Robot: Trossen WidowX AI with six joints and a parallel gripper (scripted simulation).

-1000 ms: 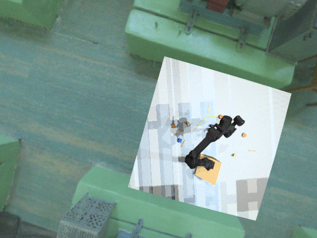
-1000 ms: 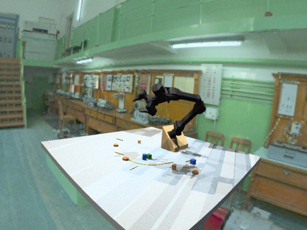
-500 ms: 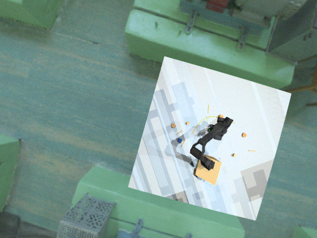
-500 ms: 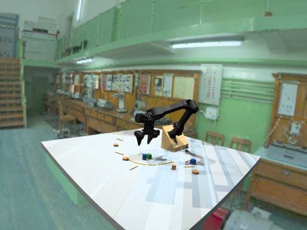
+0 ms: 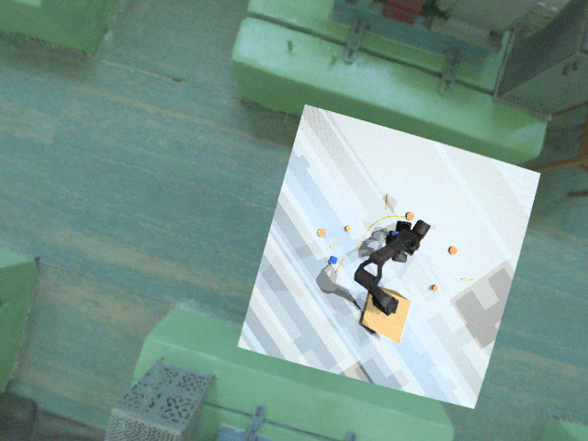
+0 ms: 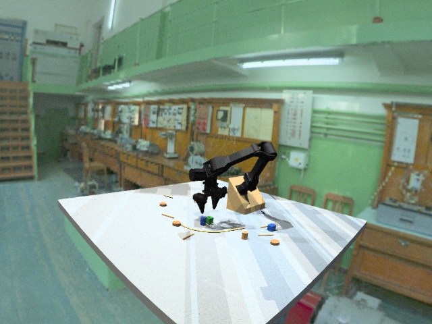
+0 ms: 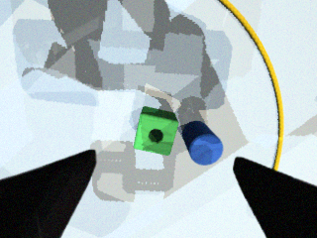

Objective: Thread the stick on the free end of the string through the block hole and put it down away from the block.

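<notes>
The green cube lies 4 cm below my gripper tip and 1 cm behind it. Round my gripper tip: round wooden button 14 cm ahead, 7 cm to the right, 5 cm below; blue cylinder 4 cm below, 3 cm ahead; thin wooden stick 14 cm to the left, 6 cm below, 4 cm behind.
</notes>
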